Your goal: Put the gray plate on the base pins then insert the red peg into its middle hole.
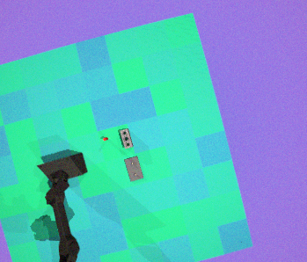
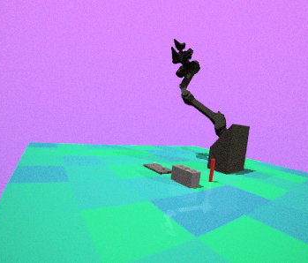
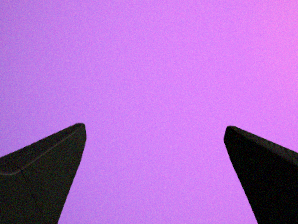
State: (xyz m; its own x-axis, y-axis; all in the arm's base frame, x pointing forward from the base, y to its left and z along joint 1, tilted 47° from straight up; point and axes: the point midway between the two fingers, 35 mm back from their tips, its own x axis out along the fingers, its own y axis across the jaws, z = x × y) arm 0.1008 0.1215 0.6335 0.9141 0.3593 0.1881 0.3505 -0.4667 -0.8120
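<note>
My gripper tip is now 280 mm short of the gray plate, 420 mm to the right of it and 640 mm above it. The rest, counted from my gripper tip: red peg: 180 mm ahead, 460 mm to the left, 640 mm below; base: 250 mm ahead, 260 mm to the left, 670 mm below.
</note>
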